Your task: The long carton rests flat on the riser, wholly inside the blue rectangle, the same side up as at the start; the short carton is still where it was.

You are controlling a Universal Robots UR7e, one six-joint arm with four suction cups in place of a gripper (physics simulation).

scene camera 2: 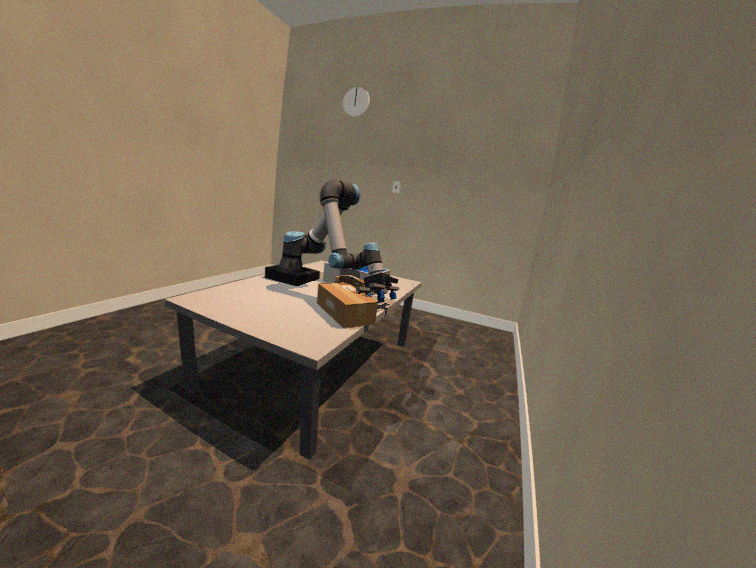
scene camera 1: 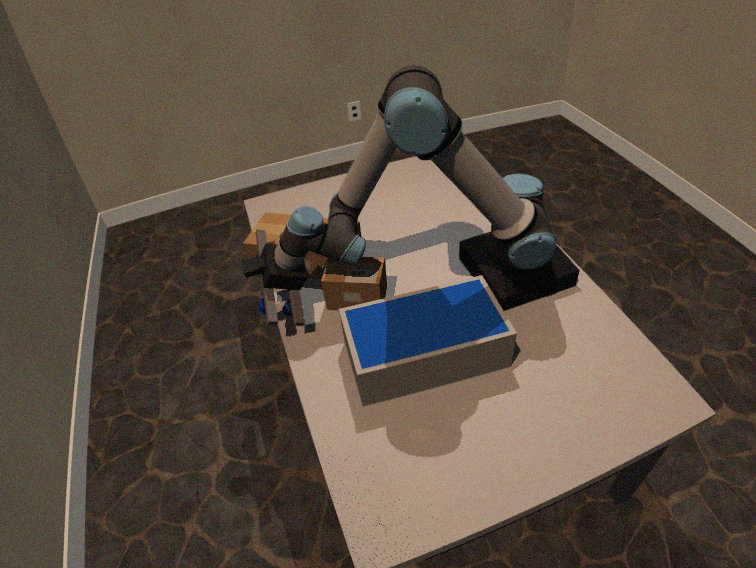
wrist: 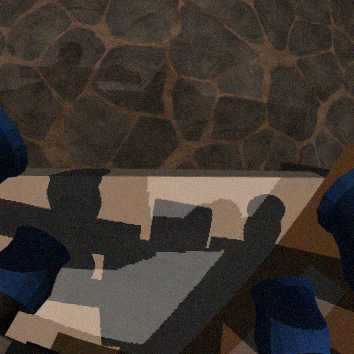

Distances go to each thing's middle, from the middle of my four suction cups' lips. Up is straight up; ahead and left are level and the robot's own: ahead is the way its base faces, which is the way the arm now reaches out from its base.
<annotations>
The long carton point(scene camera 2: 349, 308) is 9 cm behind my suction cup, 16 cm to the right of it and 1 cm below it. From my suction cup the other things lie so: riser point(scene camera 1: 408, 343): 34 cm behind, 28 cm to the left, 1 cm below; then short carton point(scene camera 1: 344, 285): 21 cm behind, 4 cm to the left, 1 cm below.
</annotations>
